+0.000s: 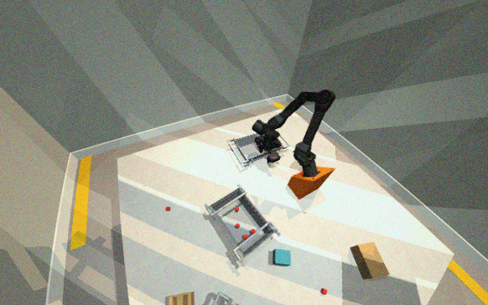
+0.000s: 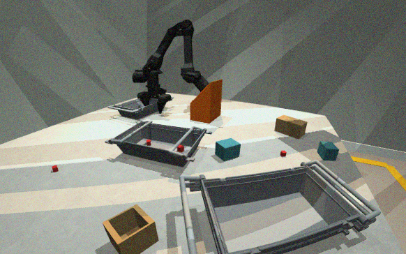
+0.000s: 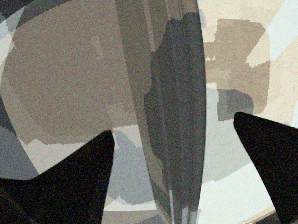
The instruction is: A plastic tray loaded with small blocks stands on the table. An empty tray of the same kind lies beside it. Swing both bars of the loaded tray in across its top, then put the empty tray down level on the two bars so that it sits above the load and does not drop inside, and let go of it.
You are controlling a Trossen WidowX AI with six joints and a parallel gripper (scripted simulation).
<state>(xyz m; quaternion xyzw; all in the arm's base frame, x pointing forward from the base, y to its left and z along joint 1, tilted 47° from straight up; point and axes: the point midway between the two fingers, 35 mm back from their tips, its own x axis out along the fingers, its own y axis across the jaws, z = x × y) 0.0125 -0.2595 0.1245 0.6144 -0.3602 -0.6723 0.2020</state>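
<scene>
Now: gripper tip 80 mm to the left of the tray, 30 mm below it and 10 mm past it.
</scene>
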